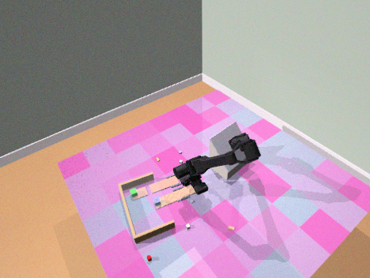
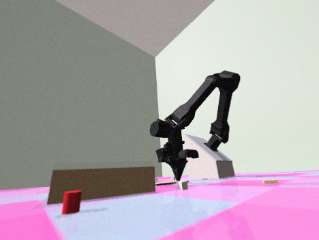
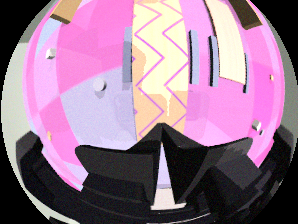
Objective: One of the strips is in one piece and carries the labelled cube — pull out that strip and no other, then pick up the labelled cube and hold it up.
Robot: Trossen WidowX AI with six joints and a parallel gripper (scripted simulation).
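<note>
My gripper tip is 20 cm short of the labelled cube, 6 cm to the left of it and 2 cm below it.
</note>
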